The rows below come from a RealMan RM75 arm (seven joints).
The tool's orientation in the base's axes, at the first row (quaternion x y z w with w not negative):
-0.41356 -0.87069 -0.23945 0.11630
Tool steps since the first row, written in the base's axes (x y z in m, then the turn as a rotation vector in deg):
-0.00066 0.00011 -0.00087 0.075 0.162 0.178
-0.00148 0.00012 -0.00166 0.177 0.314 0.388
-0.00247 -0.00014 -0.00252 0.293 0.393 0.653
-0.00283 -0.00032 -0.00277 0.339 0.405 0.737
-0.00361 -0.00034 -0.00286 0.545 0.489 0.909
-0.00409 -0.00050 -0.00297 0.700 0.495 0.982
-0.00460 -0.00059 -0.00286 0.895 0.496 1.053
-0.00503 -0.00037 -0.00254 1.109 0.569 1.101
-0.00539 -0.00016 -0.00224 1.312 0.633 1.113
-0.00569 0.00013 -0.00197 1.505 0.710 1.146
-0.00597 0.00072 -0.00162 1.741 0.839 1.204
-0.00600 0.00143 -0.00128 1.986 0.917 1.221
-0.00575 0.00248 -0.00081 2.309 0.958 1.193
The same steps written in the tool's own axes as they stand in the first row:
0.00014 -0.00073 0.00081 0.132 0.203 -0.070
0.00035 -0.00162 0.00149 0.252 0.432 -0.173
0.00046 -0.00280 0.00210 0.338 0.650 -0.360
0.00046 -0.00326 0.00223 0.350 0.719 -0.426
0.00091 -0.00390 0.00230 0.345 0.980 -0.532
0.00106 -0.00440 0.00231 0.281 1.127 -0.592
0.00136 -0.00481 0.00217 0.187 1.302 -0.653
0.00191 -0.00492 0.00201 0.119 1.523 -0.658
0.00240 -0.00499 0.00186 0.039 1.719 -0.636
0.00289 -0.00498 0.00178 -0.019 1.921 -0.626
0.00360 -0.00476 0.00179 -0.059 2.193 -0.611
0.00422 -0.00429 0.00186 -0.155 2.431 -0.586
0.00495 -0.00337 0.00199 -0.342 2.695 -0.543

